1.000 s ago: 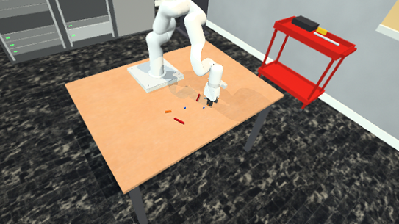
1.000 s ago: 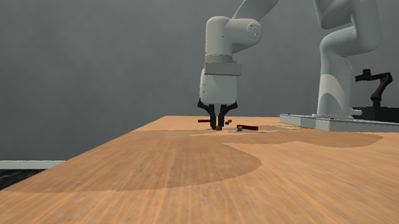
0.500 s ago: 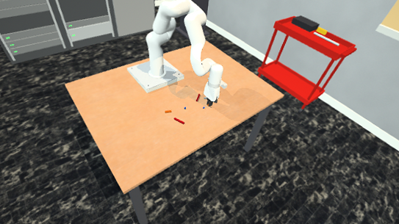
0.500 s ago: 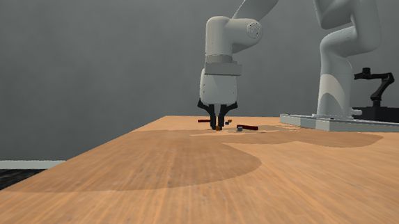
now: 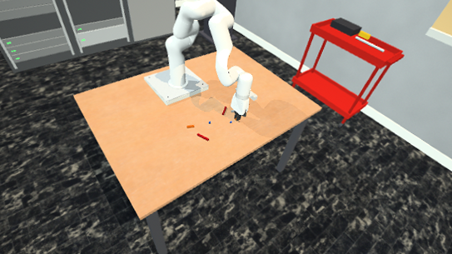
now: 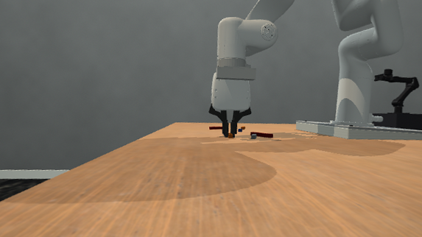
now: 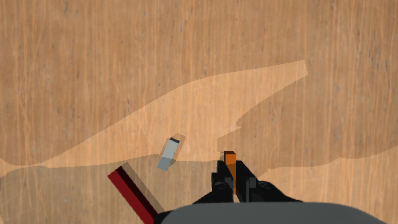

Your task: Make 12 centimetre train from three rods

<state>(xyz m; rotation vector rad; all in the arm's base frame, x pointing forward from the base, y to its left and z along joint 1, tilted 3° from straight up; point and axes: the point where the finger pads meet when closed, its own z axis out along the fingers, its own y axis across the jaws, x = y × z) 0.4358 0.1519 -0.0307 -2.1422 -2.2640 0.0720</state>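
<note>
Now: the blue rod 1 cm ahead of my hand, 5 cm to the right of it and 2 cm below it. Round my hand: grey rod 6 cm behind, 2 cm to the left, 2 cm below; red rod 9 cm behind, 3 cm to the right, 2 cm below.
</note>
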